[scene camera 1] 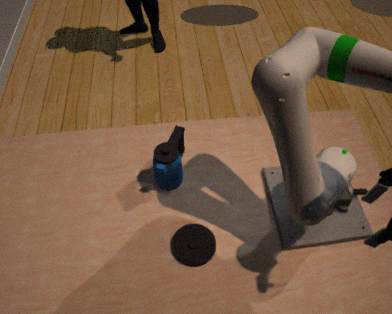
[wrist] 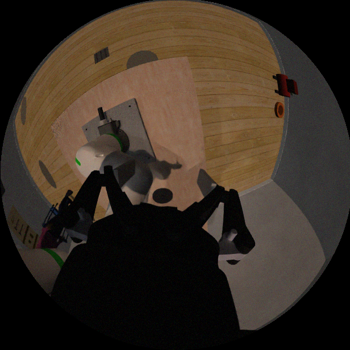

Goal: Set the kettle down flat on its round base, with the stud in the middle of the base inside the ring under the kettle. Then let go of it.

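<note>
The blue kettle [scene camera 1: 168, 173] with a black lid and black handle stands upright on the table, apart from its base and farther back in the scene view. Its handle points to the back right. The ring under it is hidden. The round black base [scene camera 1: 193, 253] [wrist: 162, 195] lies flat on the table, with a small stud faintly visible at its middle in the scene view. My gripper [scene camera 1: 376, 216] [wrist: 166, 170] is wide open, with no object between its fingers. It is at the right edge of the scene view, well away from the kettle and the base. The kettle cannot be made out in the wrist view.
The robot's grey mounting plate [scene camera 1: 327, 236] [wrist: 140, 120] is on the table right of the kettle and base in the scene view. The arm [scene camera 1: 290, 135] rises above it. A person's legs [scene camera 1: 152, 20] show on the floor behind the table [scene camera 1: 60, 200].
</note>
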